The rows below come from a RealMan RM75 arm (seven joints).
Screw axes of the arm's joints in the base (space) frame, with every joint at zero. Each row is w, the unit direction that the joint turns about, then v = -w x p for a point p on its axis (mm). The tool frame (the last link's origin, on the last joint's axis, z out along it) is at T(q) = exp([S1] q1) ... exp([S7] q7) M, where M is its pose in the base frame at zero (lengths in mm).
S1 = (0, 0, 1, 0, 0, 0)
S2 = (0, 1, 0, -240.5, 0, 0)
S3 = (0, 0, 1, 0, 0, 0)
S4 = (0, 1, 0, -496.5, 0, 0)
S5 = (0, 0, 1, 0, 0, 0)
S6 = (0, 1, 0, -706.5, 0, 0)
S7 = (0, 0, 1, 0, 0, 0)
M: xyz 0 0 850.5 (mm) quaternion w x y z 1 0 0 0
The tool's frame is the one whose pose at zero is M.
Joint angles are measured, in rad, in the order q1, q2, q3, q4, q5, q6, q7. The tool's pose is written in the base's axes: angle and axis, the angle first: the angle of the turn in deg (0 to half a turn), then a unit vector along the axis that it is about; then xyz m. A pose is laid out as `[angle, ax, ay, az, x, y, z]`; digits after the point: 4 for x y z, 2 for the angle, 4 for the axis.
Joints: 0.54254, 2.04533, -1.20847, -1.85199, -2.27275, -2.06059, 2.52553
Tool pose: [170.75, -0.9691, 0.2207, -0.1102, 0.1169, 0.2847, 0.0751]
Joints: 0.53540, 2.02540, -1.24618, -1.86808, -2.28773, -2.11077, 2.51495
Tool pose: [172.35, -0.9666, 0.2087, -0.1491, 0.1227, 0.2768, 0.0763]
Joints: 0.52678, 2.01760, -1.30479, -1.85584, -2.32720, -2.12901, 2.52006
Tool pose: [173.78, -0.9591, 0.2125, -0.1872, 0.1304, 0.2724, 0.0701]
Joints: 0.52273, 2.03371, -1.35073, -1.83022, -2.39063, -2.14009, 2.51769
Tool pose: [174.95, -0.9502, 0.2217, -0.2191, 0.1376, 0.2699, 0.0602]
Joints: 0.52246, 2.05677, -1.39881, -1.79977, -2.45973, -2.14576, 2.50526
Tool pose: [176.21, -0.9419, 0.2239, -0.2504, 0.1432, 0.2675, 0.0485]
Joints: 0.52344, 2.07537, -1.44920, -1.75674, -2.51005, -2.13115, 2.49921
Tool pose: [177.50, -0.9350, 0.2250, -0.2741, 0.1479, 0.2666, 0.0352]
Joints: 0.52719, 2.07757, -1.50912, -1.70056, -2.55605, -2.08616, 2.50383
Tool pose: [177.45, -0.9272, 0.2264, -0.2985, 0.1548, 0.2699, 0.0225]
